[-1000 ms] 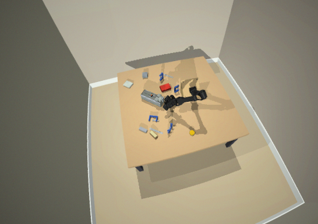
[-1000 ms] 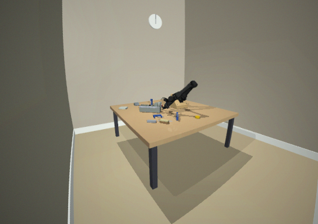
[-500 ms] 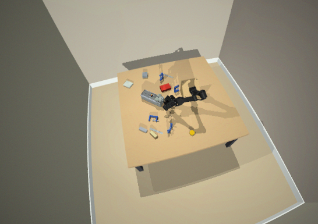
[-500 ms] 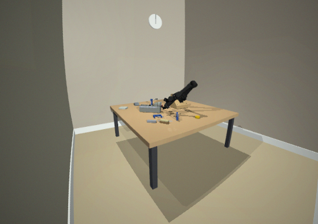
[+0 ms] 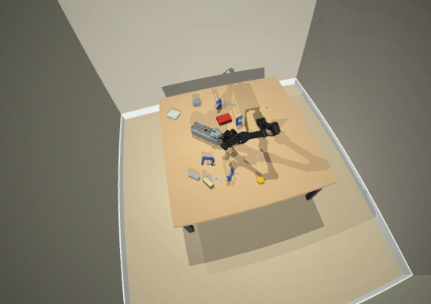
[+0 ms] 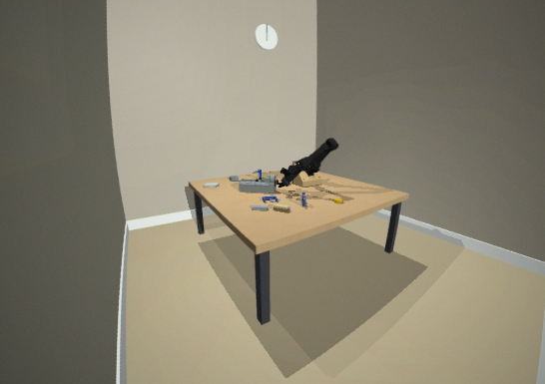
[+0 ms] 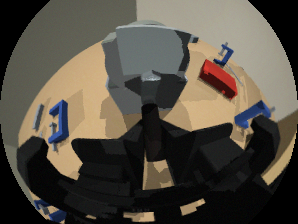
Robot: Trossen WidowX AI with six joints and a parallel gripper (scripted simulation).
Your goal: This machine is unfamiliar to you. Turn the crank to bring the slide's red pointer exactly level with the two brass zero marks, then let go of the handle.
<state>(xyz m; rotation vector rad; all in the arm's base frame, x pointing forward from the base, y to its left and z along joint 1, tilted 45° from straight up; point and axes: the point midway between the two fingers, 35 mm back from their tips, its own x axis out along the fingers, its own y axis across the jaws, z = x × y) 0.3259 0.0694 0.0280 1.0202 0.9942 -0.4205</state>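
Right now the dark crank handle is 20 mm above my gripper tip, 10 mm to the left of it and 10 mm behind it. Round my gripper tip: red pointer 120 mm ahead, 110 mm to the right, 50 mm above; then tan block 320 mm to the left, 200 mm ahead, 20 mm below; then yellow disc 410 mm to the left, 180 mm behind, 30 mm below.
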